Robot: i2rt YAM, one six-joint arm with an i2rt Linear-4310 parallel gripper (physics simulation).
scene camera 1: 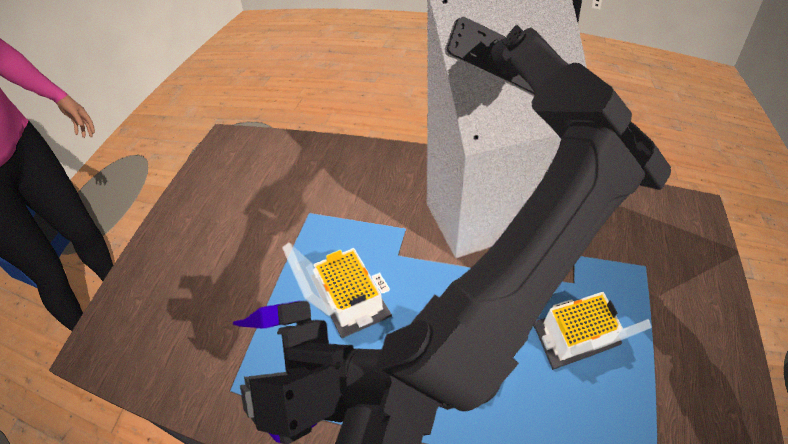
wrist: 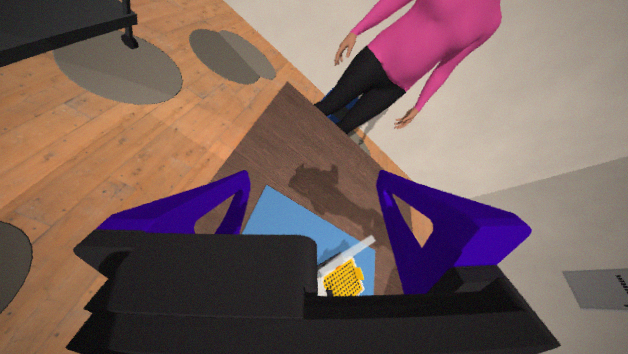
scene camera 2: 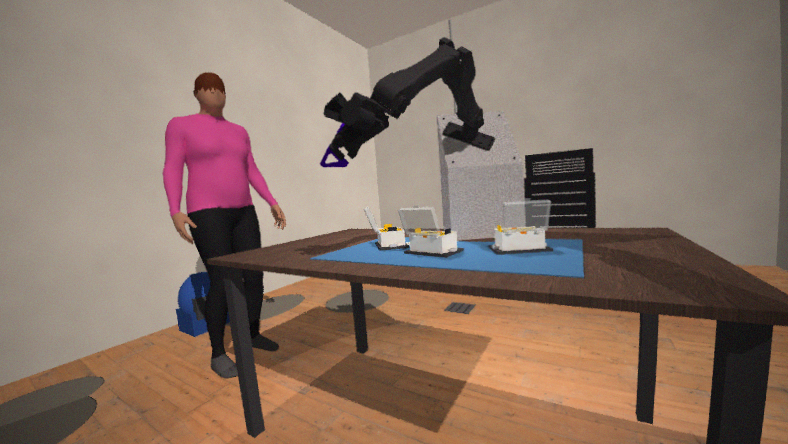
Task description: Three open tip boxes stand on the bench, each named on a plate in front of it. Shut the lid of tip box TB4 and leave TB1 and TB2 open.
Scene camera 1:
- my gripper: 241, 365
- blue mat: 615, 389
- tip box: 550, 335
